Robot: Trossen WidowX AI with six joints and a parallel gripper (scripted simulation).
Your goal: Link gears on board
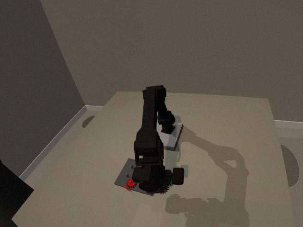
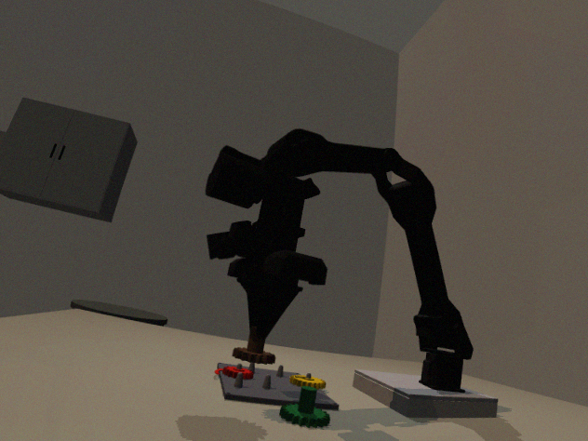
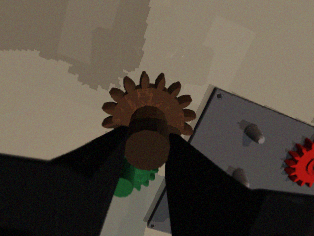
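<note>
Right now the red gear is 2 cm ahead of my gripper tip, 17 cm to the right of it and 8 cm below it. The rest, counted from my gripper tip: yellow gear 10 cm behind, 19 cm to the right, 8 cm below; then brown gear 1 cm below; then green gear 8 cm behind, 2 cm to the right, 8 cm below.
</note>
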